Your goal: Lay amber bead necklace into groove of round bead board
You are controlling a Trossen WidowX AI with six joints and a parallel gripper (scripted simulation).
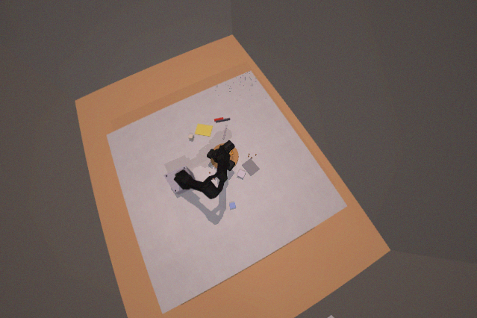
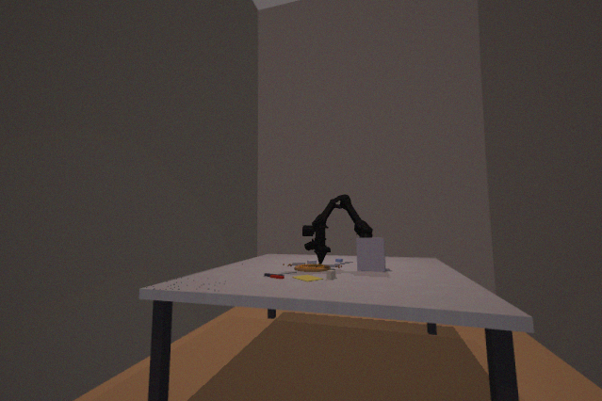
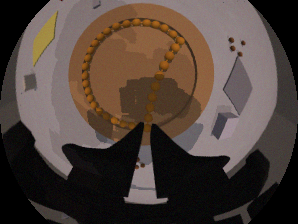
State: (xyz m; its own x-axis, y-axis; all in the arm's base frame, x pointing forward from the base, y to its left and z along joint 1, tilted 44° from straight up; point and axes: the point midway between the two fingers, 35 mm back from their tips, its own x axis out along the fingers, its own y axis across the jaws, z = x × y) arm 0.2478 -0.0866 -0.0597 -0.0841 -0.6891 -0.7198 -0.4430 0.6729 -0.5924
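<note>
My gripper tip is 40 mm to the right of the round bead board, 40 mm short of it and 10 mm above it. Round my gripper tip: blue cube (280 mm to the right, 80 mm behind, 10 mm below); thin grey bar (210 mm to the left, 140 mm ahead, 20 mm below); grey square plate (160 mm ahead, 120 mm to the right, 20 mm below).
</note>
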